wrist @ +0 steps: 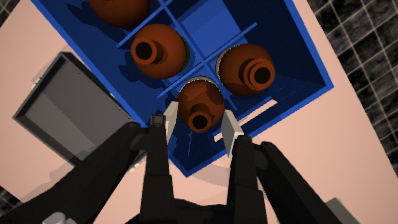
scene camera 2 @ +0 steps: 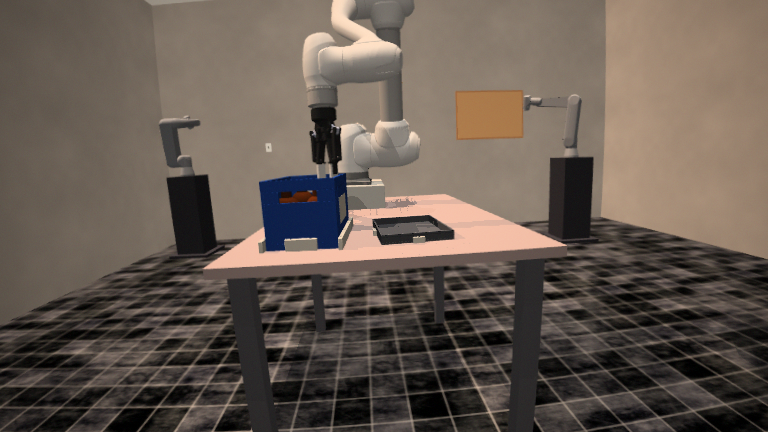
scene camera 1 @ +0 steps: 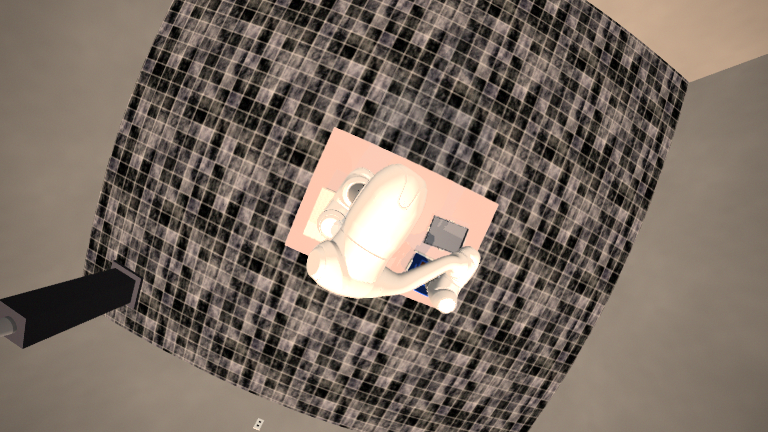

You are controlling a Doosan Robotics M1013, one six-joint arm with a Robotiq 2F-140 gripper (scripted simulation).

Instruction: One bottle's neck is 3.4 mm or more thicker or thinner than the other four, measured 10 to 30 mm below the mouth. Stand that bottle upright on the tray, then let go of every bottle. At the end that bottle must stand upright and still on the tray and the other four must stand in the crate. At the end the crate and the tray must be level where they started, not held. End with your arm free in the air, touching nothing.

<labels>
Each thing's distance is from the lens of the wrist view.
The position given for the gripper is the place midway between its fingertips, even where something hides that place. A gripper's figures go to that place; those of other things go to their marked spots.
gripper (wrist: 200,116): 0.21 m
bottle (wrist: 201,105): 0.21 m
blue crate (wrist: 106,50): 0.24 m
The marked spots on the bottle and the blue crate are 0.13 m apart.
</labels>
